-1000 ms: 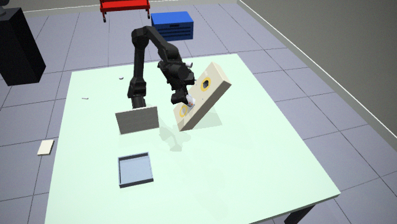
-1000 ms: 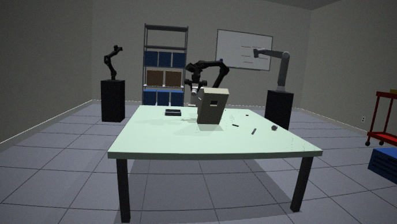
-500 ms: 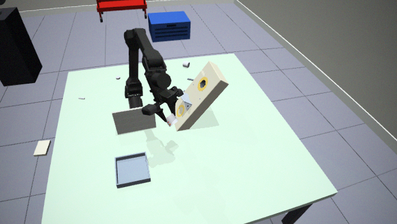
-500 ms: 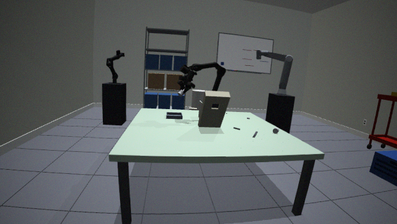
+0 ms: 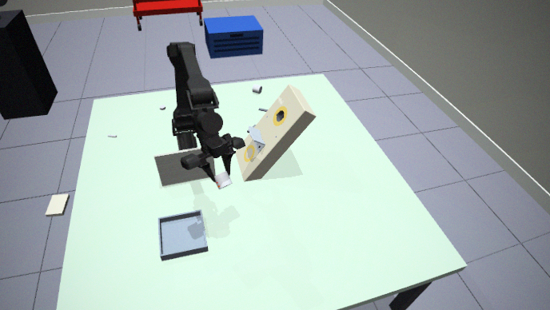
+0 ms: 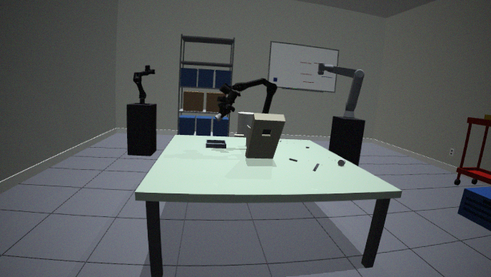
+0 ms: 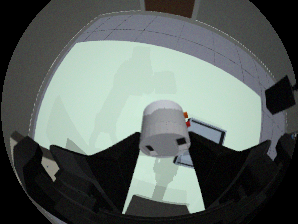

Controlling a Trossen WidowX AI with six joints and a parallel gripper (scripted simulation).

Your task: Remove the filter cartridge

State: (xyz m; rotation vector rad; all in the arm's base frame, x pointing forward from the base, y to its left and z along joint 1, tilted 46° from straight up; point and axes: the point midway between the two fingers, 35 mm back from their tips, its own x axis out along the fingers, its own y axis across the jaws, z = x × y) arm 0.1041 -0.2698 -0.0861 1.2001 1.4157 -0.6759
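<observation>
My gripper tip is now 23 cm above the tray, 15 cm past it and 2 cm to the left of it. The rest, counted from my gripper tip: service panel 28 cm to the left, 22 cm ahead, 9 cm below; filter cartridge right at my gripper tip.
</observation>
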